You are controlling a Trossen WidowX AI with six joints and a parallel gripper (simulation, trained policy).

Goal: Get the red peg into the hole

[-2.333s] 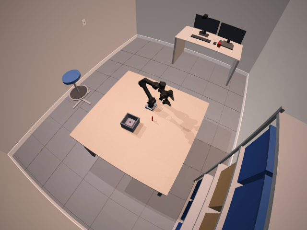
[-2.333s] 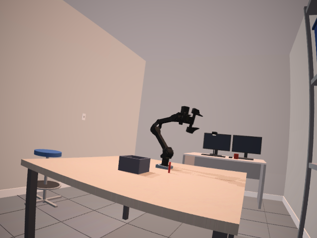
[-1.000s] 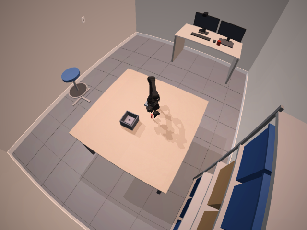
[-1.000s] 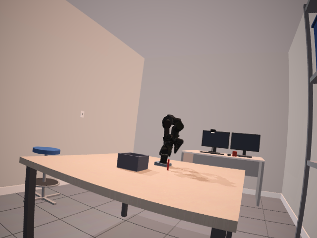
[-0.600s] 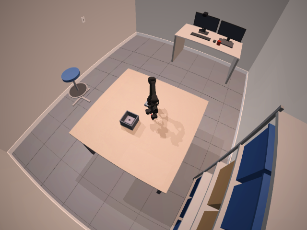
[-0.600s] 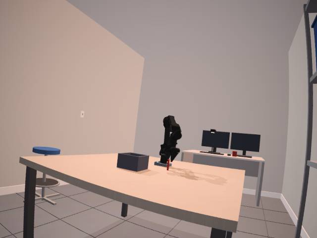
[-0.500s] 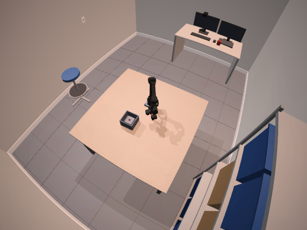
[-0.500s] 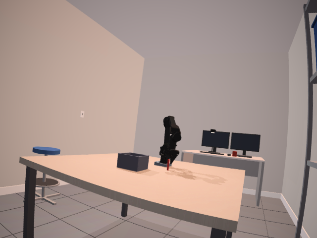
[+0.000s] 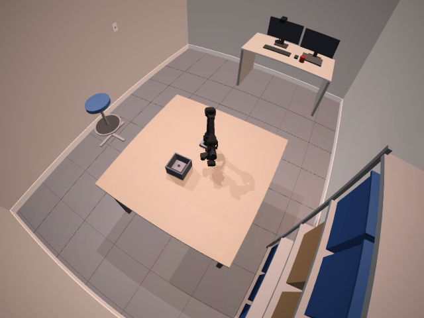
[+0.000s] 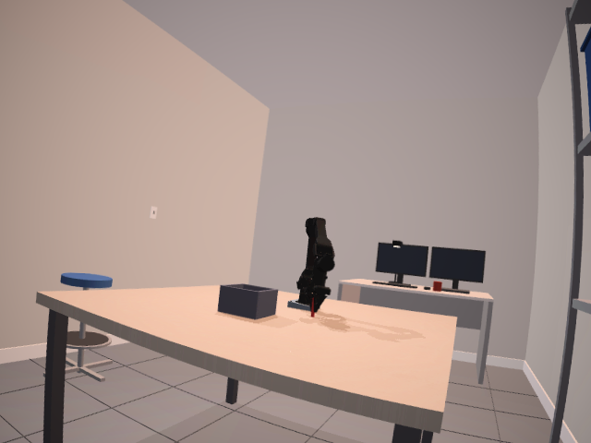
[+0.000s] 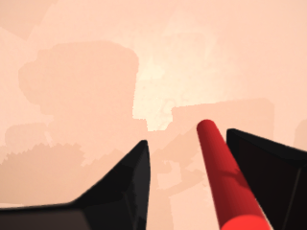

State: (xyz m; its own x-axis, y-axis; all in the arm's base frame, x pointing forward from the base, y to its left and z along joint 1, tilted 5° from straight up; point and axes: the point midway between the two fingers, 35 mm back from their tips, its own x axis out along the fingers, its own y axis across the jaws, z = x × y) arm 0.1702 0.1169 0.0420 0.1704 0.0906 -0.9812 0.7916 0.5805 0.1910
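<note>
The plate is 19 cm to the right of my gripper tip, 17 cm ahead of it and 3 cm above it. From my gripper tip the other things lie so: dark box 19 cm to the right, 17 cm ahead, 1 cm above; red peg 2 cm above, 1 cm behind.
</note>
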